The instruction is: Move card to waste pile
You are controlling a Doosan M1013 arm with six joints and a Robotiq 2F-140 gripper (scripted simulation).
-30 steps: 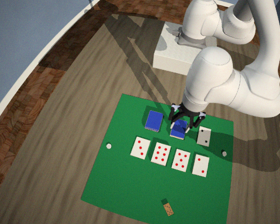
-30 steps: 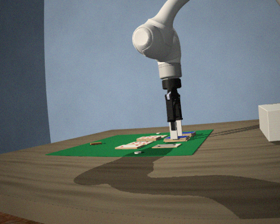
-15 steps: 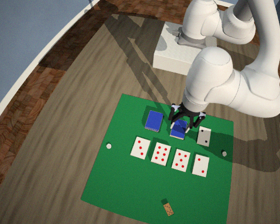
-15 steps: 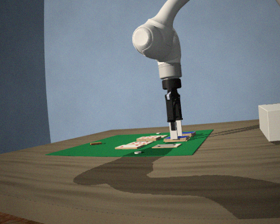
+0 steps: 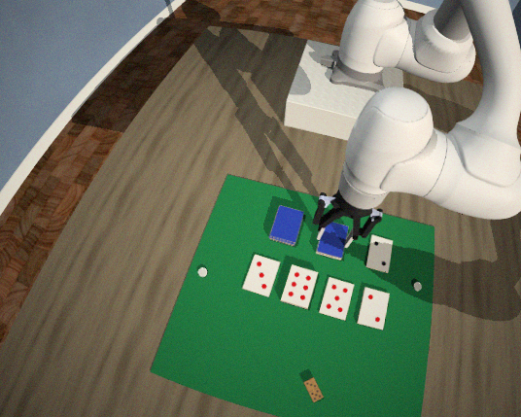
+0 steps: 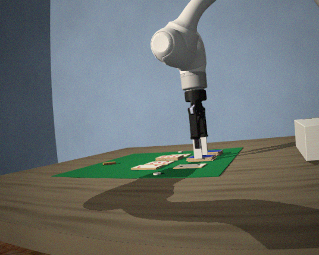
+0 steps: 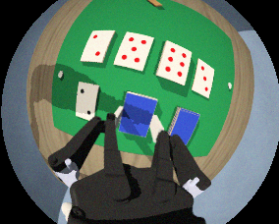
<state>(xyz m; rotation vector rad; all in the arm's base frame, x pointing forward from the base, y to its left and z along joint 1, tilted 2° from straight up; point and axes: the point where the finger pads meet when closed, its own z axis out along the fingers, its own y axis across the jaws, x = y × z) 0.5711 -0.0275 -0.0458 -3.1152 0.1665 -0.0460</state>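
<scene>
Now: hand 30 mm above the card. From my hand the other things lie so: green mat 150 mm ahead, 50 mm below, 30 mm to the right.
</scene>
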